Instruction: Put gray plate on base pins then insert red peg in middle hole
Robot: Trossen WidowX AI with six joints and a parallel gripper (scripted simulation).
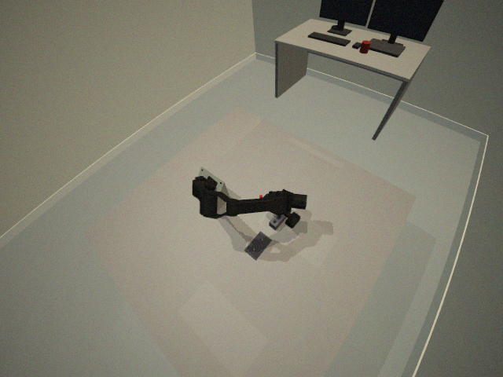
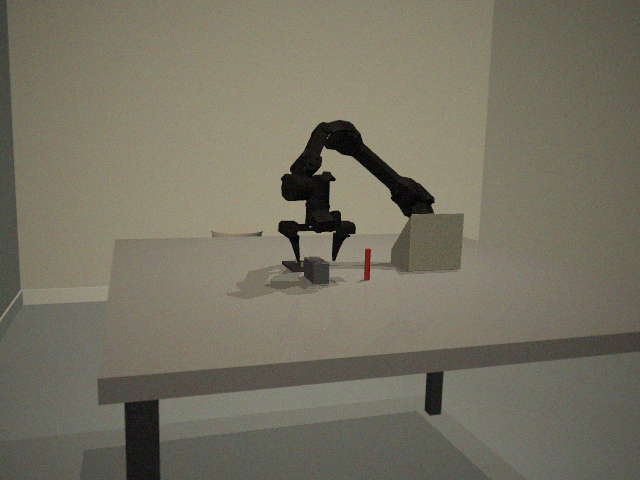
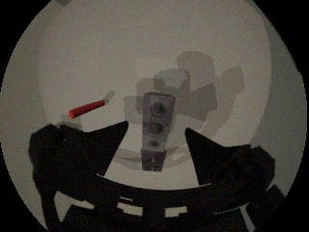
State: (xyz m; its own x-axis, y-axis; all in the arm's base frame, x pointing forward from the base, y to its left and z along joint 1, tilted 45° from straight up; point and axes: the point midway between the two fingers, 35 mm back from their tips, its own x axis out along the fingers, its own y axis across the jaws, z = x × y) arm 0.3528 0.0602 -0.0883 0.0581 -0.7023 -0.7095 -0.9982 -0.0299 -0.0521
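Now: gripper tip 1 cm above the gray plate. Also, from my gripper tip: red peg: 13 cm behind, 2 cm to the left, 1 cm below; then dark base: 16 cm to the right, 4 cm below.
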